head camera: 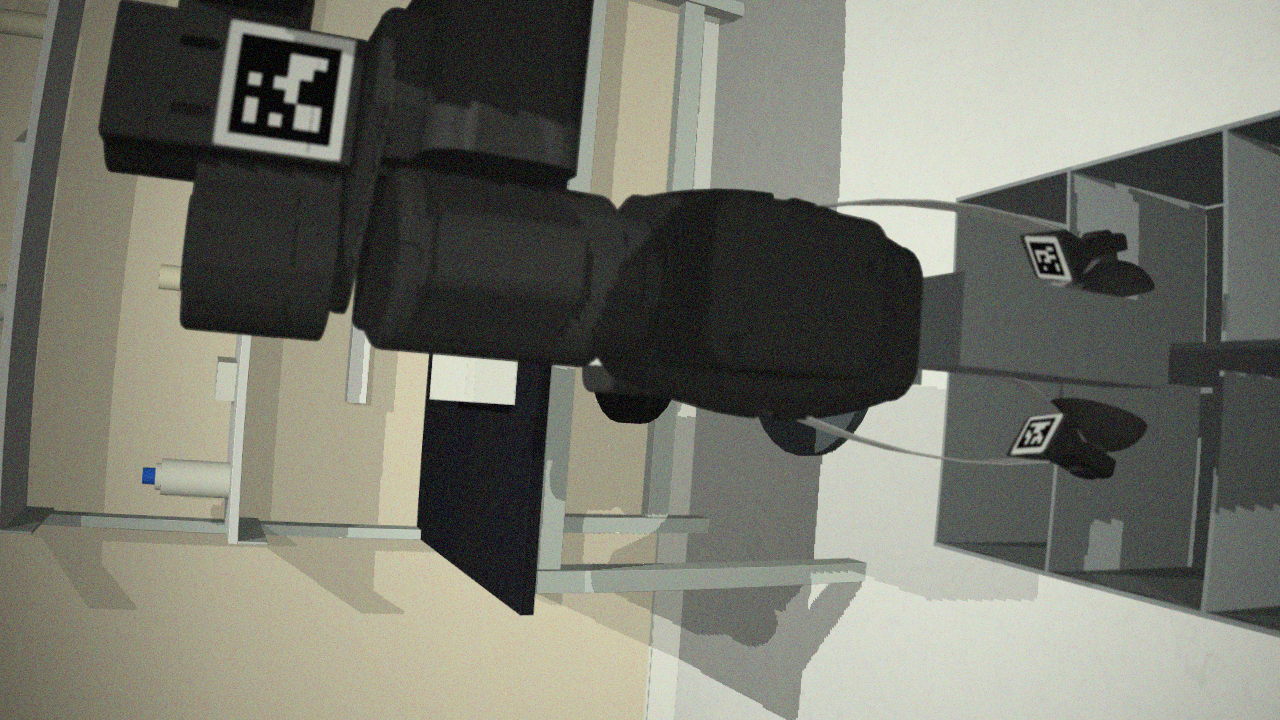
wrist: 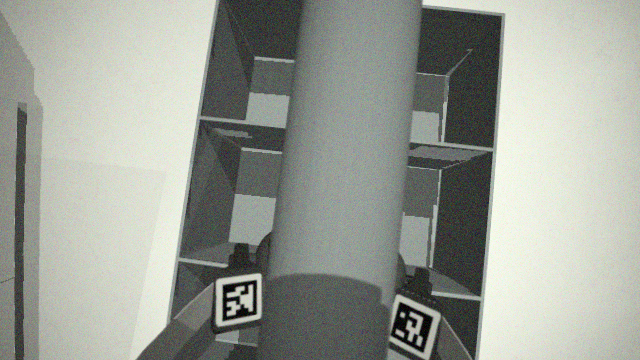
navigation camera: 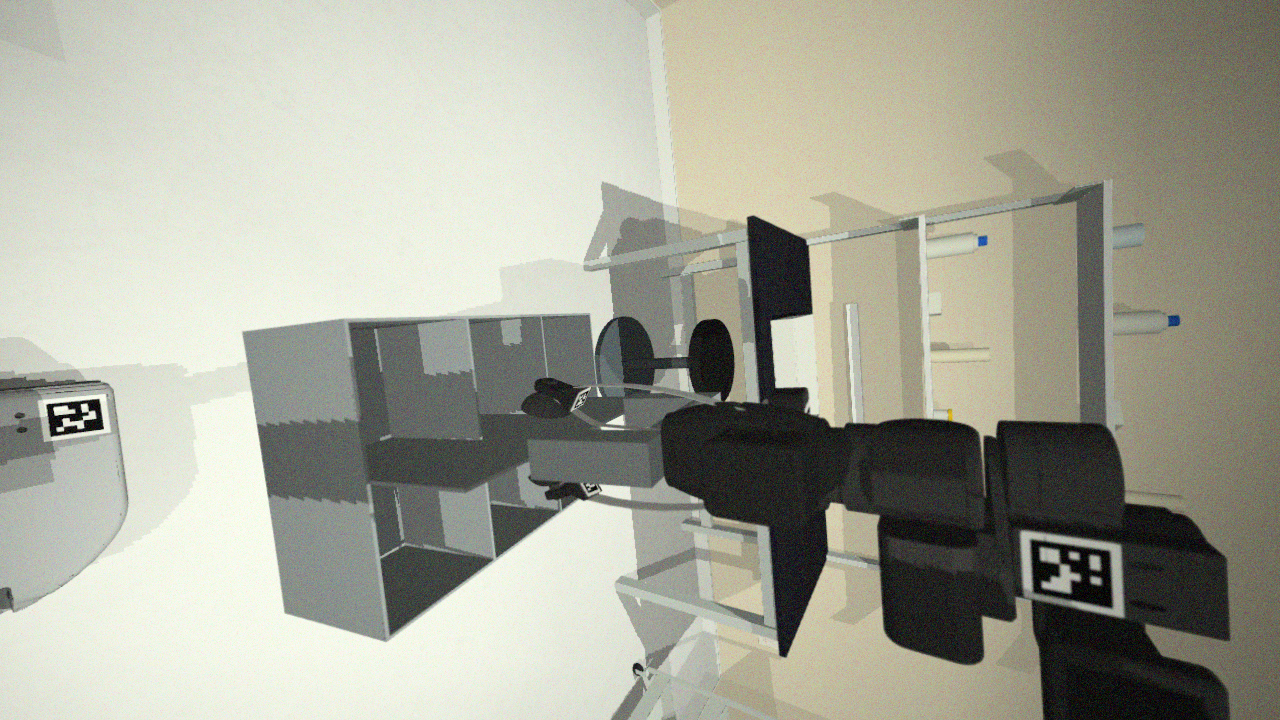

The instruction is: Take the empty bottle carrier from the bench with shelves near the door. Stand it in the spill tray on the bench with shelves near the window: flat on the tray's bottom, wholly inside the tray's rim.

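Places are measured from the robot's base along level axes (x right, y back, z down), in metres.
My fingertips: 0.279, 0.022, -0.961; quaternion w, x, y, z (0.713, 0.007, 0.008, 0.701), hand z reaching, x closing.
Observation:
For each thing: its top centre in the pictures, then the offset to it from my fingertips, as dx, dy, dz. Level surfaces: height alone.
- bottle carrier, centre of its top: [head camera: 823,326] [navigation camera: 697,436] +0.030, -0.001, -0.138
- white spill tray, centre of its top: [head camera: 457,291] [navigation camera: 807,371] +1.489, +0.102, +0.123
- bench with shelves, height of its surface: dz +0.199
My gripper [head camera: 1109,353] [navigation camera: 550,445] [wrist: 330,262] points down and is shut on the grey handle of the bottle carrier [head camera: 993,483] [navigation camera: 313,465] [wrist: 470,210]. The carrier hangs in the air below the wrist, about upright, with its open compartments on both sides of the handle. The compartments that show are empty. The white spill tray [head camera: 472,380] [navigation camera: 792,344] stands on the black top of the bench with shelves [head camera: 483,483] [navigation camera: 778,268], beyond the arm. The wrist hides part of the tray in the head and navigation views, and its inside does not show clearly.
A black round stool [head camera: 810,434] [navigation camera: 711,358] stands in front of the bench, partly behind the gripper and carrier. White bottles with blue caps [head camera: 195,478] [navigation camera: 953,244] stand on the shelves above the bench. Part of my base [navigation camera: 62,510] shows at the navigation view's left edge.

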